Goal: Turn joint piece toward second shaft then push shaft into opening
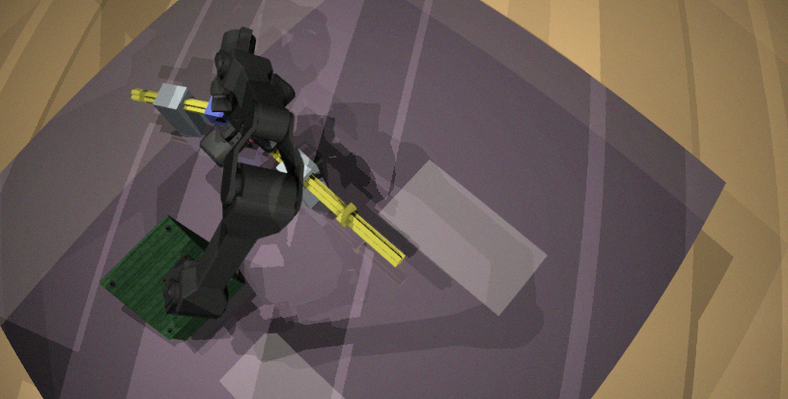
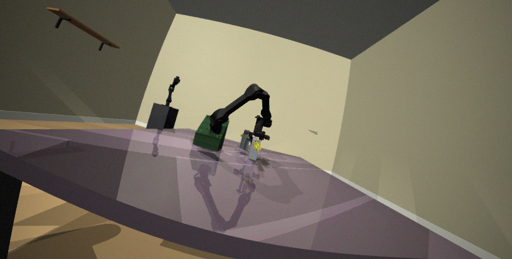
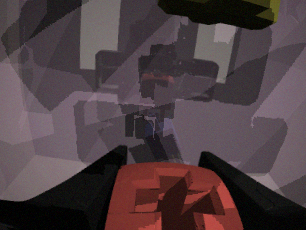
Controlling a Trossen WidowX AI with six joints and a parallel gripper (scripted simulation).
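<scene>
The red joint piece lies 10 mm to the left of my gripper tip and 40 mm above it.
</scene>
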